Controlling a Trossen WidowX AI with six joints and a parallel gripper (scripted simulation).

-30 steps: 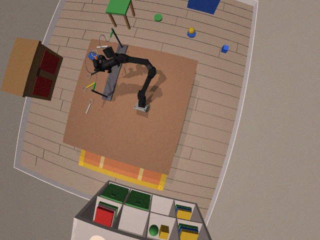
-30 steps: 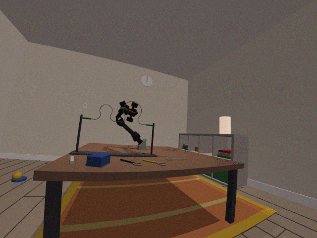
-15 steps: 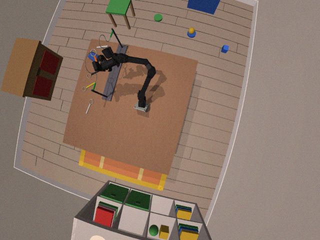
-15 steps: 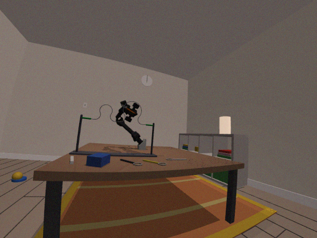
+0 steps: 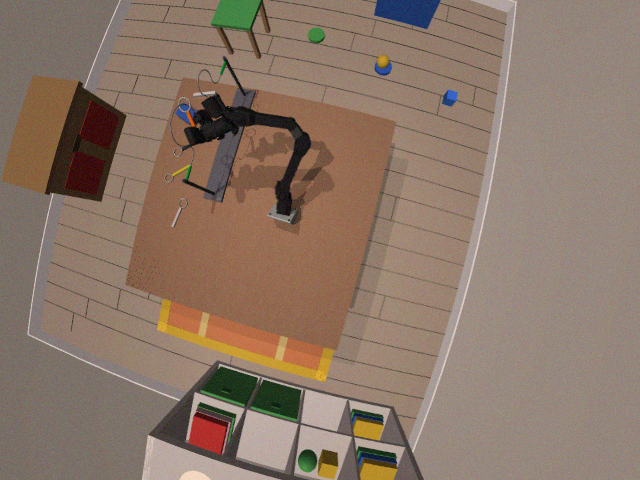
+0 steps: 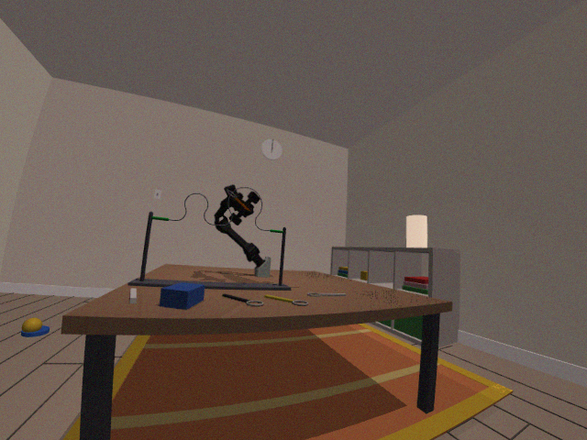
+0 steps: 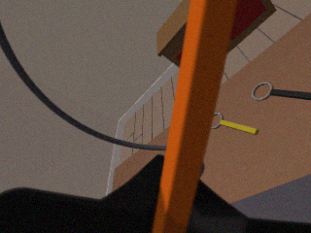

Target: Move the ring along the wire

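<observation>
Right now my gripper tip is 8 cm to the left of the ring with orange handle and 5 cm below it. Also, from my gripper tip: black-handled ring: 35 cm below, 29 cm ahead, 7 cm to the right; then yellow-handled ring: 35 cm below, 30 cm ahead, 9 cm to the left; then white-handled ring: 35 cm below, 28 cm to the left, 22 cm ahead.
</observation>
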